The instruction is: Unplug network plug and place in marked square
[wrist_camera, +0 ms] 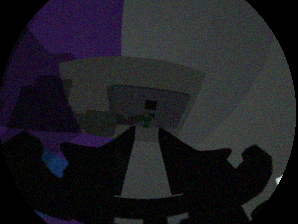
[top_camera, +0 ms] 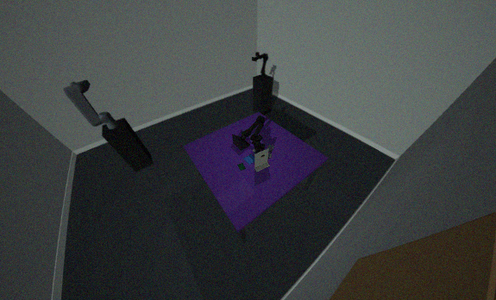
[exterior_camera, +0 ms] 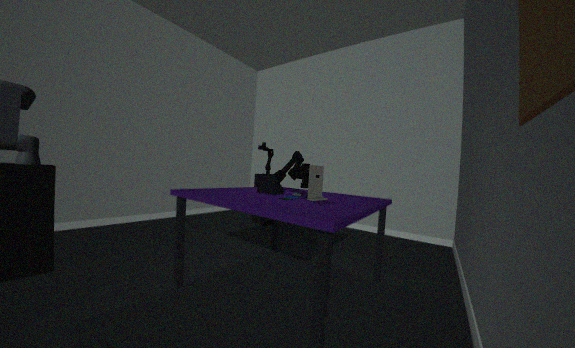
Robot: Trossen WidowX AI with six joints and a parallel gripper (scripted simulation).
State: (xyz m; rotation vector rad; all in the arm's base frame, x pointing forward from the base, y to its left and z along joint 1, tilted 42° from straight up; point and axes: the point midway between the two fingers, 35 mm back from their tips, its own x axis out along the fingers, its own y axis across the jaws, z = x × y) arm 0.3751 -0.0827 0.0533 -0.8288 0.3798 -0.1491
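The network plug lies 3 cm ahead of my gripper tip. Round my gripper tip: pale upright panel: 5 cm ahead, 6 cm below; then blue marked square: 11 cm behind, 4 cm to the right, 16 cm below.
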